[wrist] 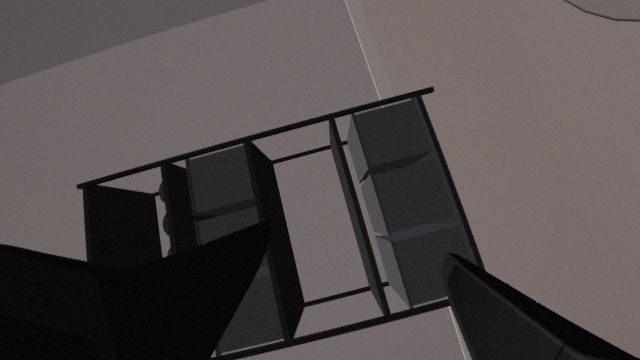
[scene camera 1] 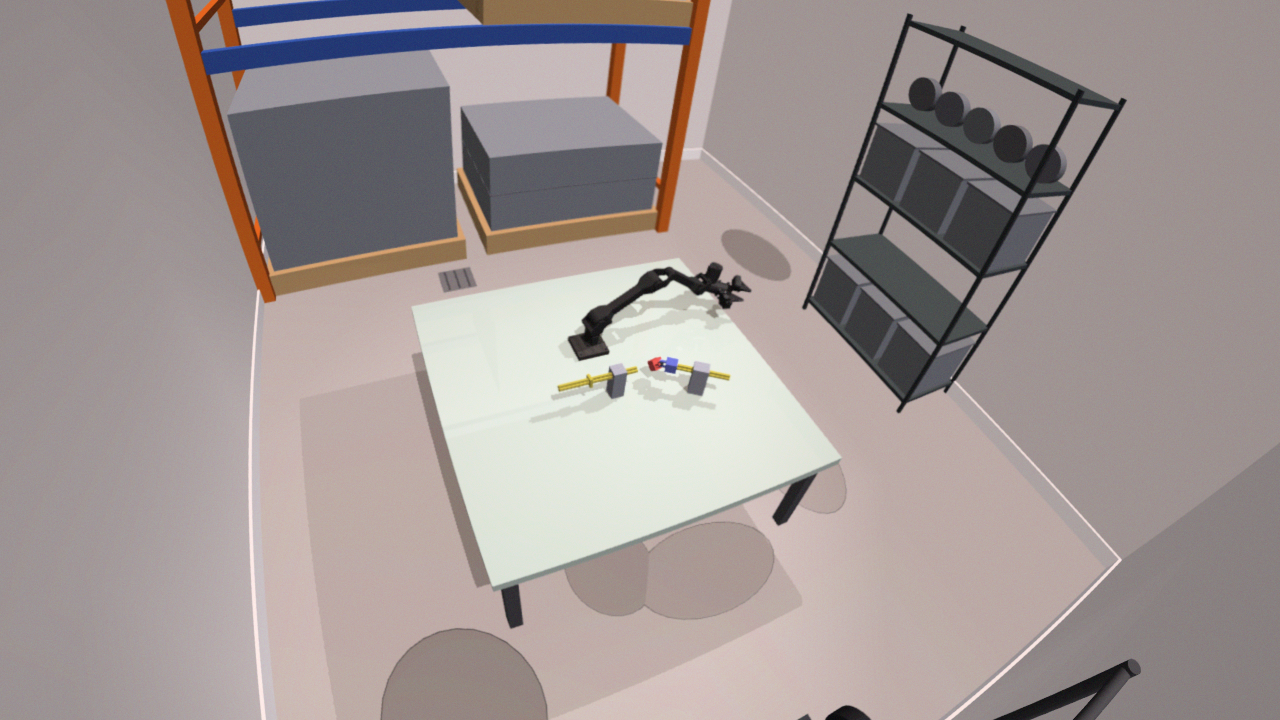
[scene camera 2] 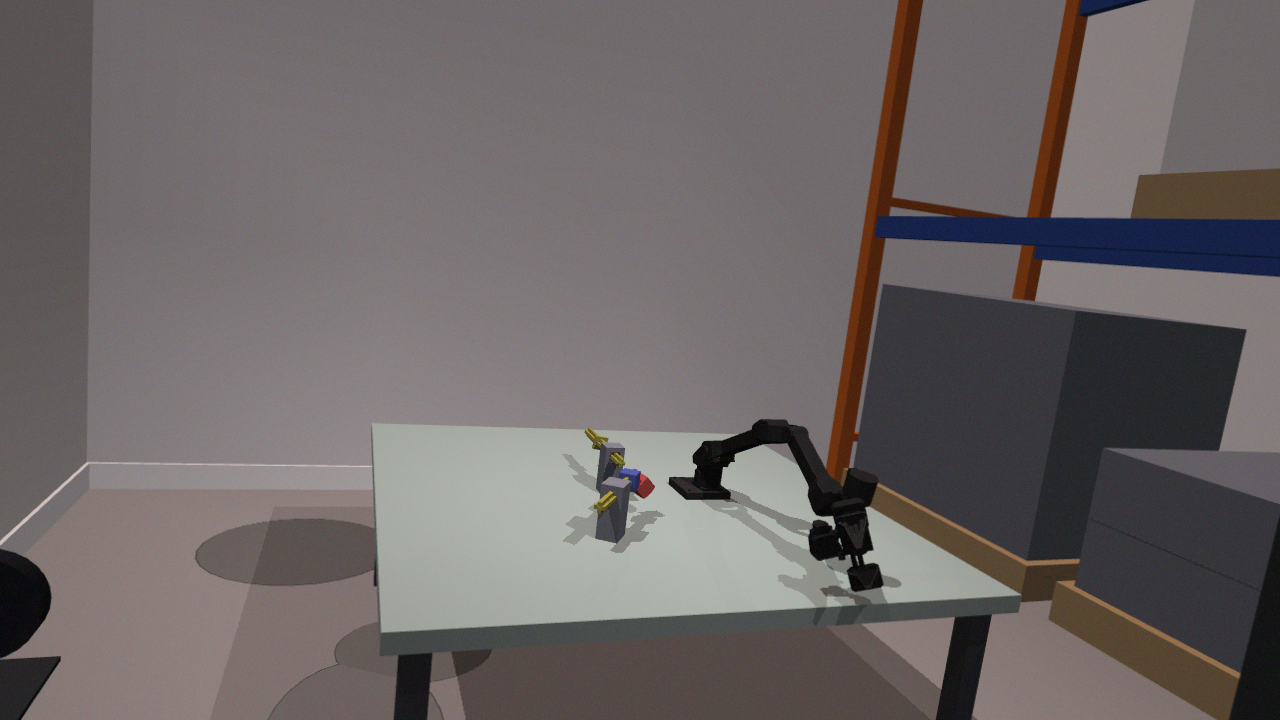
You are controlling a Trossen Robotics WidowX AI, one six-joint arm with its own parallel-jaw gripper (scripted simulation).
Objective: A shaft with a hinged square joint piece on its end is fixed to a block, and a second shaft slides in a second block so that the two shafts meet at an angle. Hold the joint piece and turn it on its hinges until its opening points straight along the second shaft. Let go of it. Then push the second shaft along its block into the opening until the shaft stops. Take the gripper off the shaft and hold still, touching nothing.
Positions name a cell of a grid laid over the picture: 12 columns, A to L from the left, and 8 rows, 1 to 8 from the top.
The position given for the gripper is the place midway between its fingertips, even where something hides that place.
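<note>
Open and holding nothing: the gripper (scene camera 2: I7). Also visible: the gripper (wrist: G6).
</note>
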